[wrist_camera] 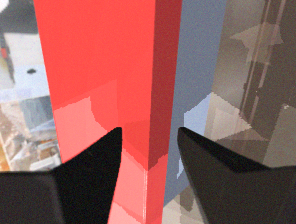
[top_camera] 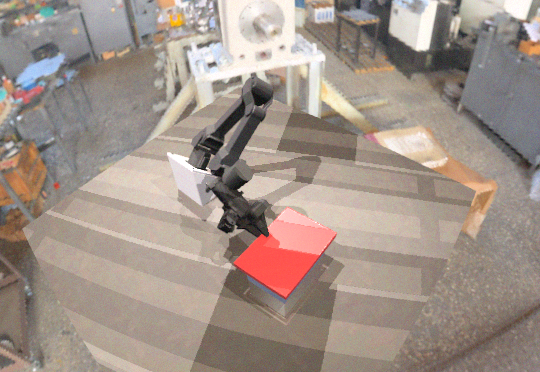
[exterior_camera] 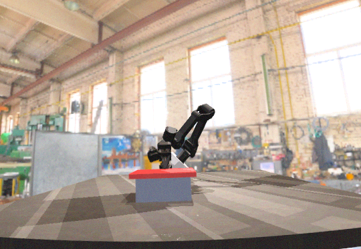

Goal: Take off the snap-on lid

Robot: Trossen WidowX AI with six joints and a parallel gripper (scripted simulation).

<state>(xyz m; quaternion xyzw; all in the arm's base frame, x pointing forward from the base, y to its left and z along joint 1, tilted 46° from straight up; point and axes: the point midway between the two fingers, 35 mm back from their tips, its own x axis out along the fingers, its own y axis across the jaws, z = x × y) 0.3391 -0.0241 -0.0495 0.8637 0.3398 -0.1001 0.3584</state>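
Right now my gripper tip is 80 mm short of the flat red lid and 10 mm below it. Also, from my gripper tip: storage box: 80 mm ahead, 40 mm below.
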